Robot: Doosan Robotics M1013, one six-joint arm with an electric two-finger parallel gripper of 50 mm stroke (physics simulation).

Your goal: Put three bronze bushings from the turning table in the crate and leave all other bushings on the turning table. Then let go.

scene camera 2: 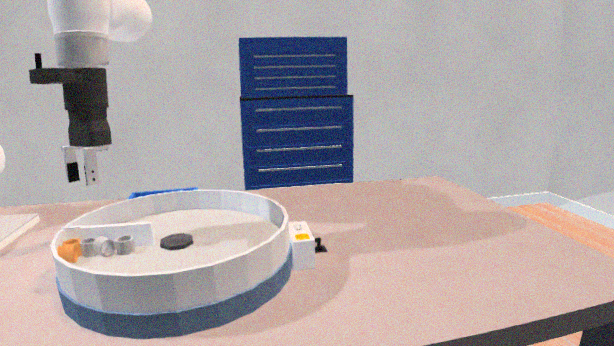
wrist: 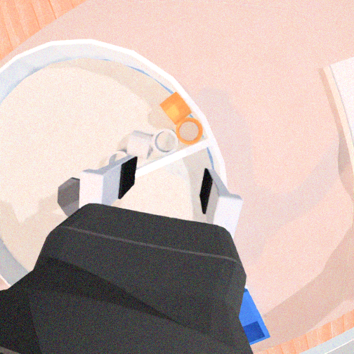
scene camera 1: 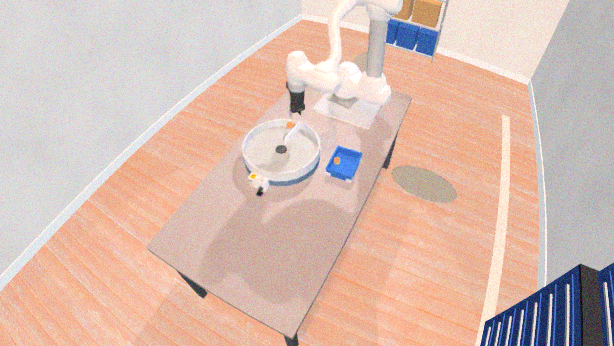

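Where they show: gripper, fingertip midpoint: (scene camera 2: 83,182) (scene camera 1: 295,115); arm's base, link origin: (scene camera 1: 344,98).
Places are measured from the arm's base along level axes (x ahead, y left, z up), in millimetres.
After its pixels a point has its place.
Observation:
One bronze bushing (scene camera 1: 336,160) @(y 280, x 504, z -14 mm) is in the blue crate (scene camera 1: 350,162) @(y 348, x 464, z -18 mm) (scene camera 2: 165,192) @(y 398, x 495, z 22 mm) (wrist: 252,317). Two bronze bushings (scene camera 1: 290,125) @(y -56, x 496, z 55 mm) (scene camera 2: 70,250) @(y -75, x 504, z 56 mm) are on the turning table (scene camera 1: 306,167) @(y 224, x 699, z 61 mm) (scene camera 2: 175,295) @(y -183, x 728, z 41 mm) (wrist: 135,56), against its wall beside the white divider. In the wrist view one bronze bushing (wrist: 175,108) lies on its side, touching the upright one (wrist: 178,131). Several grey bushings (scene camera 2: 125,245) @(y -32, x 584, z 48 mm) (wrist: 140,144) stand or lie in a row along the same side of the divider; a finger partly hides one in the wrist view. My gripper (scene camera 1: 298,115) @(y -7, x 506, z 158 mm) (scene camera 2: 82,180) @(y -7, x 506, z 158 mm) (wrist: 168,176) is open and empty, above the turning table's rim level.
The white divider (scene camera 2: 142,232) @(y 3, x 603, z 58 mm) (wrist: 175,157) rises inside the turning table's wall. A dark hub (scene camera 1: 281,149) @(y 23, x 665, z 38 mm) (scene camera 2: 176,241) @(y 9, x 664, z 38 mm) is at its centre. A white control box (scene camera 1: 258,181) @(y 79, x 905, z 36 mm) (scene camera 2: 302,252) @(y 13, x 897, z 12 mm) is fixed outside the wall. The robot's base plate (scene camera 1: 360,116) @(y 189, x 101, z 0 mm) lies behind the crate.

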